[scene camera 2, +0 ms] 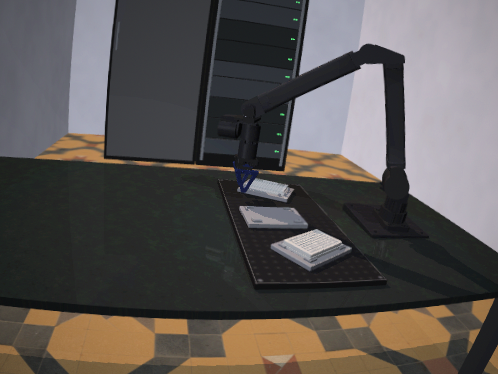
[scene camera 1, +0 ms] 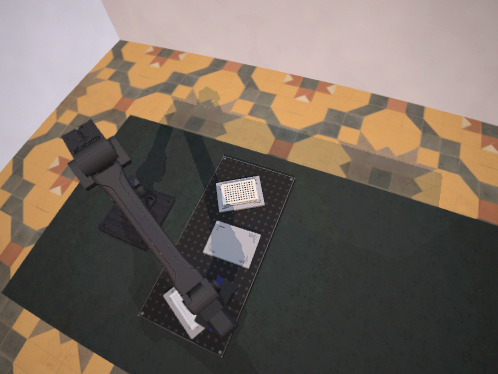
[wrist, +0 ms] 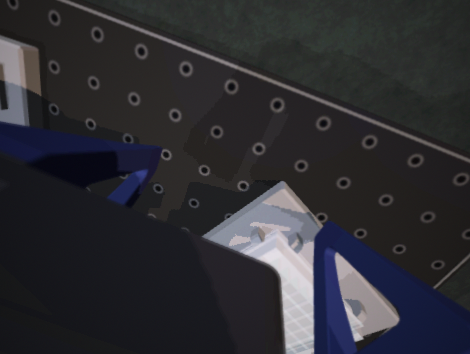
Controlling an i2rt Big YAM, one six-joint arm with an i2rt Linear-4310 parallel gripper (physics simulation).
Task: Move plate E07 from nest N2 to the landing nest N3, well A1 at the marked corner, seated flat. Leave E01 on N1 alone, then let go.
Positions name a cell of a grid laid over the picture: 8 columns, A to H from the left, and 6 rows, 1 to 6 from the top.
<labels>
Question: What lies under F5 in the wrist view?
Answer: A clear well plate.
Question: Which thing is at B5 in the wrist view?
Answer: The gripper.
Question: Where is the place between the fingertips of the gripper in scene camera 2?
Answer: At D4
</labels>
